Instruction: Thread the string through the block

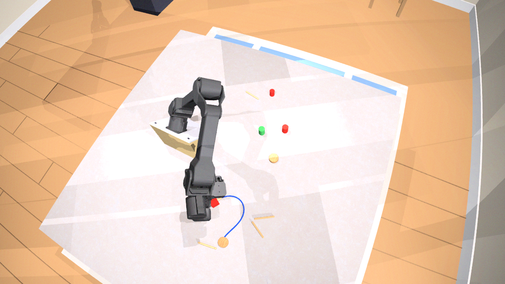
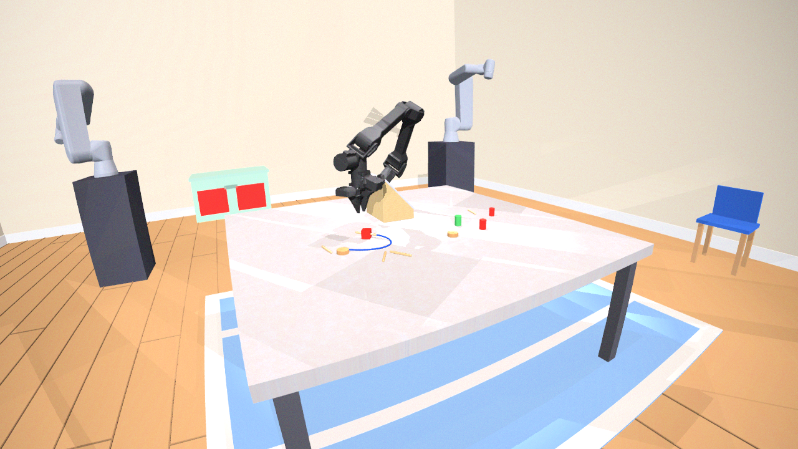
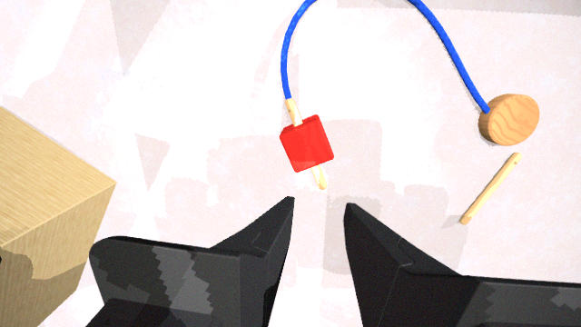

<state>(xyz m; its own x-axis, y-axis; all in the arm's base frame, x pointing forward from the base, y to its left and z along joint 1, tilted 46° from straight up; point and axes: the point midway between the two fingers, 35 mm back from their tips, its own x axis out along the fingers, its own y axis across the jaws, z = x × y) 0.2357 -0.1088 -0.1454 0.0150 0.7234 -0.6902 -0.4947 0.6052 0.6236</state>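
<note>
Right now the red cube is 80 mm below my gripper tip, 10 mm to the left of it and 10 mm ahead of it. Also, from my gripper tip: green cylinder 380 mm to the left, 70 mm below, 40 mm ahead; round wooden button 110 mm to the right, 110 mm ahead, 90 mm below; thin wooden stick 80 mm below, 20 mm to the left, 10 mm ahead.
</note>
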